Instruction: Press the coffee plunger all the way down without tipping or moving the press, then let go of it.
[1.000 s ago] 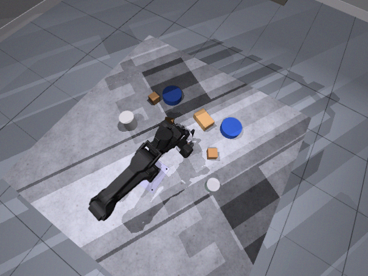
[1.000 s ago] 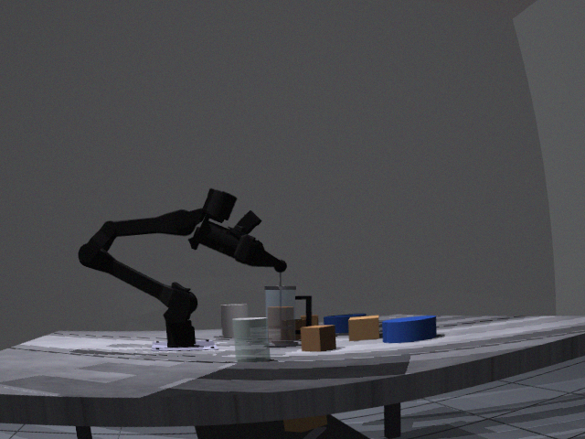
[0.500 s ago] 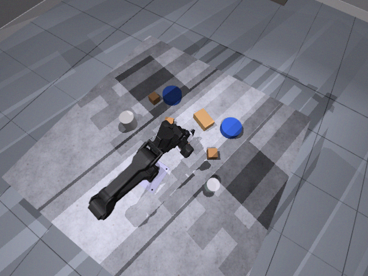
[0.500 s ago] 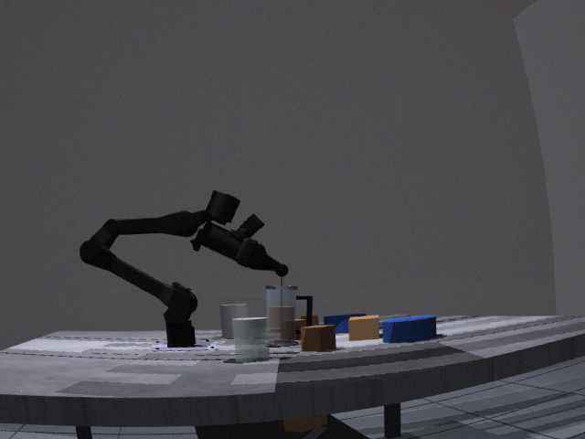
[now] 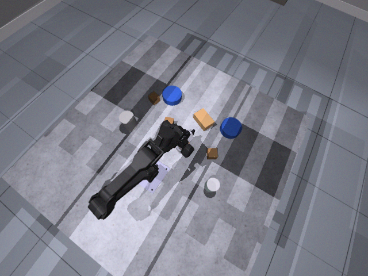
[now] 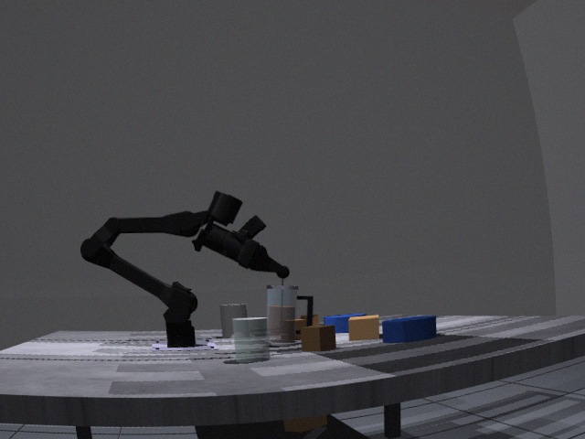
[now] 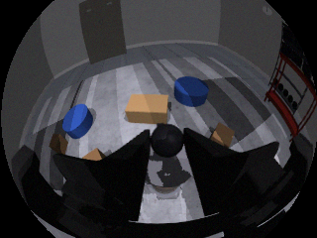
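The coffee press is 90 mm below my gripper tip. From my gripper tip the other things lie so: white cylinder (80 mm behind, 340 mm to the left, 130 mm below).
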